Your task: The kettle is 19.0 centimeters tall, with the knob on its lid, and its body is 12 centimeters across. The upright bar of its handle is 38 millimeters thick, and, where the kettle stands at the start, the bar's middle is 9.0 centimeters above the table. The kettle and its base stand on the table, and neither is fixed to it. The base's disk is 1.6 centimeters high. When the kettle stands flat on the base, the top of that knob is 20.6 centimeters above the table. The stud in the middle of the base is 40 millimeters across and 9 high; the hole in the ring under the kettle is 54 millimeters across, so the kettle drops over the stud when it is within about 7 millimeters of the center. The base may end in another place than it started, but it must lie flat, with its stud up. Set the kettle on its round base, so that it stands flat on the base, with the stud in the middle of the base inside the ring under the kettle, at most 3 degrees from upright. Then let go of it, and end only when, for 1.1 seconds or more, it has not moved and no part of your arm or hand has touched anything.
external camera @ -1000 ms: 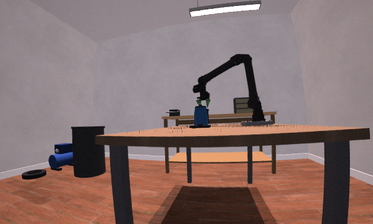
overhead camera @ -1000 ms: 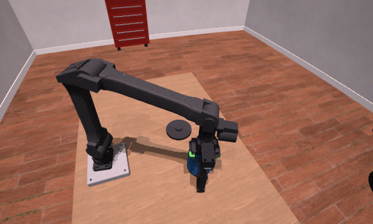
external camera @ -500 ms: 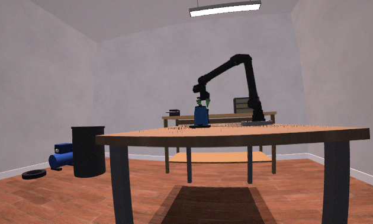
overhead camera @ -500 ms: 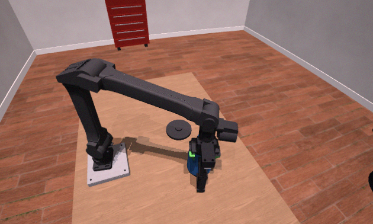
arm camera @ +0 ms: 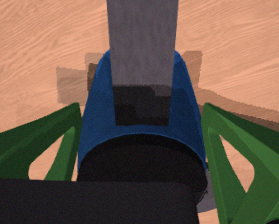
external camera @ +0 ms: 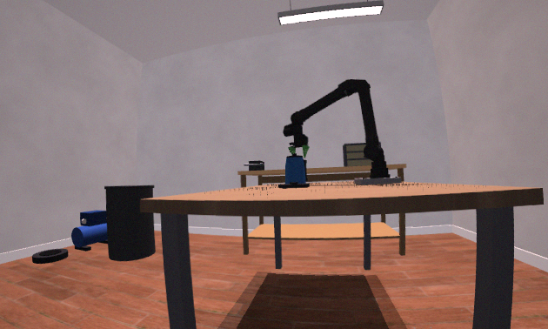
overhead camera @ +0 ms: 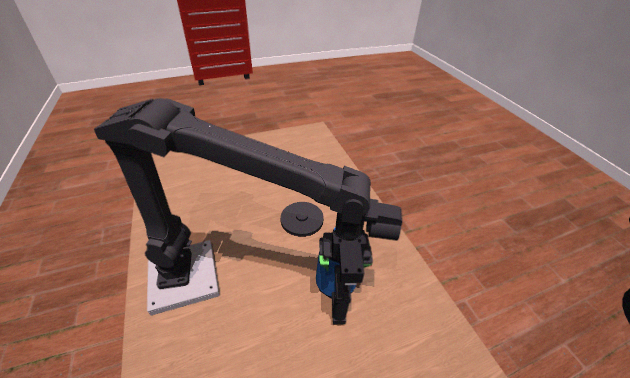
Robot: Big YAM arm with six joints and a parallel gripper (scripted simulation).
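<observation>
My hand is 10 mm short of the blue kettle, 30 mm to the right of it and 80 mm above it. The rest, counted from my hand: round dark base 40 mm behind, 320 mm to the left, 160 mm below.
</observation>
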